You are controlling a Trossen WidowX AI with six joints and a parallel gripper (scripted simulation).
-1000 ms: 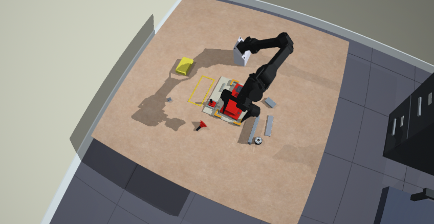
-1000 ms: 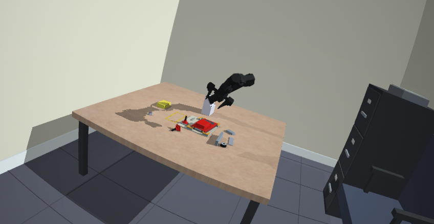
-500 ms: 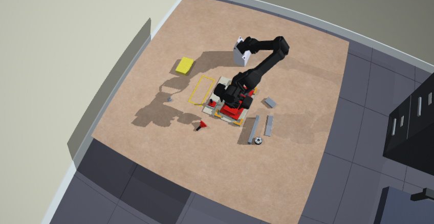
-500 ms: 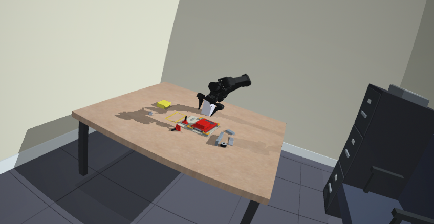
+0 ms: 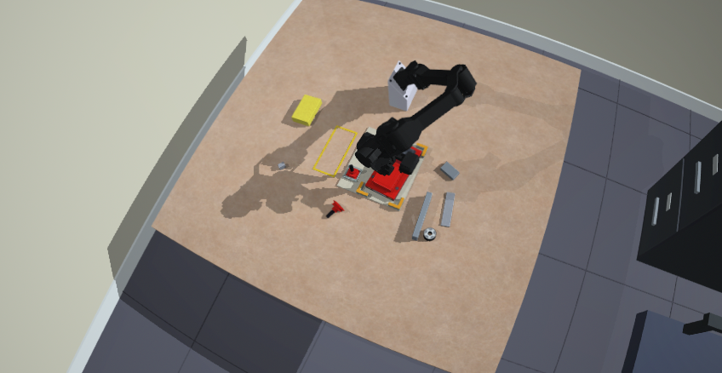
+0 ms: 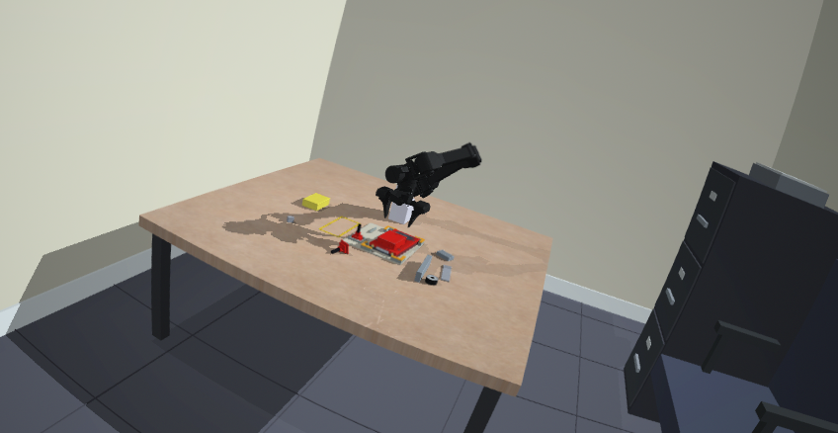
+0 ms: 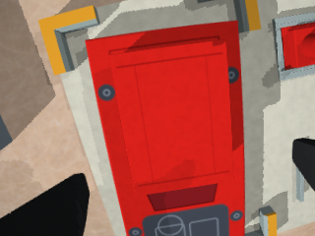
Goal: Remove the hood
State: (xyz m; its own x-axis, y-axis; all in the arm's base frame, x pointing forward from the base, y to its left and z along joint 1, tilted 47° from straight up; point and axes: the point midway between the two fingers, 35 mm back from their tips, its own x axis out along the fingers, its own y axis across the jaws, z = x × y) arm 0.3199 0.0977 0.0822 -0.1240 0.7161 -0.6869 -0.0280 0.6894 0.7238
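Now: gripper tip 70 mm above the red hood. Also, from my gripper tip: grey piece 350 mm to the right, 140 mm ahead, 100 mm below; then yellow block 400 mm to the right, 90 mm below, 90 mm behind.
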